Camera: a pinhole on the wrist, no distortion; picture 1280 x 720 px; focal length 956.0 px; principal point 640.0 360.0 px. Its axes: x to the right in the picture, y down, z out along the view. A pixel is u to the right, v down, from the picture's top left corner.
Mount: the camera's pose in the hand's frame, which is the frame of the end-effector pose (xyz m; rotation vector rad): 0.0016 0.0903 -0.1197 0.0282 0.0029 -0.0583
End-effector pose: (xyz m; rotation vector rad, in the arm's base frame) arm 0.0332 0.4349 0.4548 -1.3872 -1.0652 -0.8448
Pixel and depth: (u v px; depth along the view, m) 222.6 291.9 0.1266
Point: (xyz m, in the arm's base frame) 0.0907 0.4385 0.3762
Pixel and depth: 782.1 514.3 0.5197
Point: 0.1715 0.8511 0.4390
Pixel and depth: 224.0 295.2 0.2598
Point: 0.0514 0.5625 0.3112
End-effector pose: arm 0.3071 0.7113 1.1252 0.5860 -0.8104 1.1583
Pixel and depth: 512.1 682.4 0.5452
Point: -0.0615 0.4288 1.3310
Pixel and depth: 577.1 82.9 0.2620
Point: 0.2607 0.5954 1.1922
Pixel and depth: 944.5 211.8 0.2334
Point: 0.2512 0.6802 1.2513
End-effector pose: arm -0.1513 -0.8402 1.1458 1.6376 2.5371 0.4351
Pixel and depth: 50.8 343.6 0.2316
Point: 0.0108 -0.9123 1.0528
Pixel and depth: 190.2 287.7 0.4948
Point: 0.0779 -0.9592 0.7849
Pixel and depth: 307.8 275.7 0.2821
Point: -0.0180 -0.8732 1.0016
